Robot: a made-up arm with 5 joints.
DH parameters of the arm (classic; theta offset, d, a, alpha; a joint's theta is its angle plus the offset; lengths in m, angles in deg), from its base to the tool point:
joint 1: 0 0.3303 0 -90
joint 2: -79.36 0 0.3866 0
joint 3: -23.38 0 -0.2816 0
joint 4: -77.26 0 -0.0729 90
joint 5: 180 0.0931 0 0
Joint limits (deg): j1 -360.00..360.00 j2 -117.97..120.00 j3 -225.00..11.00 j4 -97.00..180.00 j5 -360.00..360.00
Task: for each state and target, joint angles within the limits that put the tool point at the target. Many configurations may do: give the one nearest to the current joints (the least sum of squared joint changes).
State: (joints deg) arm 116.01 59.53 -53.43 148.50 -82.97
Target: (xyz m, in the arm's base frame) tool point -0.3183 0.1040 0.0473
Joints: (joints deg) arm 161.91 81.94 -82.88 132.88 -82.97
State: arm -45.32 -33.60 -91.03 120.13 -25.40
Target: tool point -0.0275 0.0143 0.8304
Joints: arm -27.47 -49.46 -94.86 123.13 -25.40
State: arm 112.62 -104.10 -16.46 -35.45 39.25
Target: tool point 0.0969 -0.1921 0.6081
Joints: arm 116.77 -105.53 -16.05 -35.76 39.25
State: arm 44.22 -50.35 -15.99 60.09 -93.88
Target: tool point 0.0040 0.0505 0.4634
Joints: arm 85.47 -65.31 -10.36 68.07 -93.88
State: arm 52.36 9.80 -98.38 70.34 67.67
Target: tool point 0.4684 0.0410 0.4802
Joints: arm 5.00 14.79 -74.12 79.54 67.67
